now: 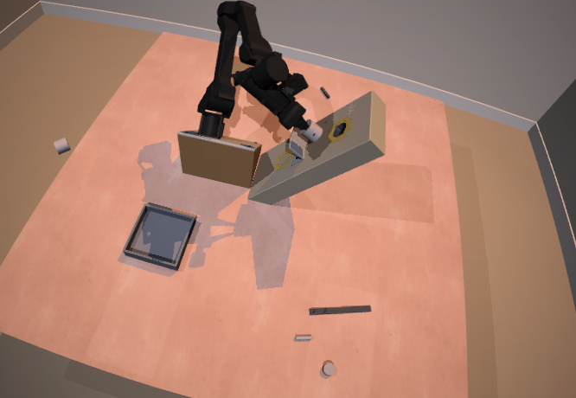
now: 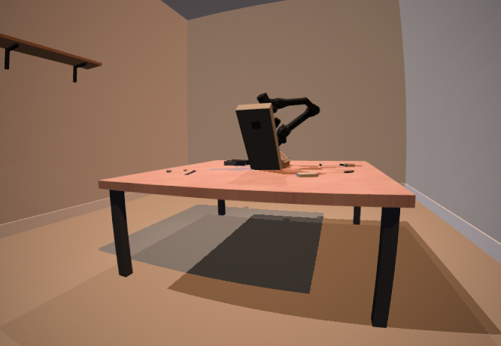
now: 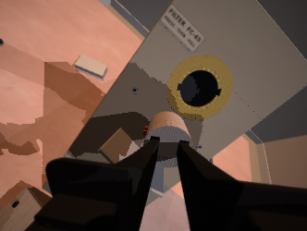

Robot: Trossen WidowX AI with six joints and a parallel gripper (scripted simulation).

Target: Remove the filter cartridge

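Right now my gripper tip is 1 cm short of the round filter cartridge and 1 cm above it. Also, from my gripper tip: small pin 46 cm to the right, 26 cm below, 6 cm ahead; dark-rimmed tray 35 cm behind, 25 cm below, 24 cm to the right.
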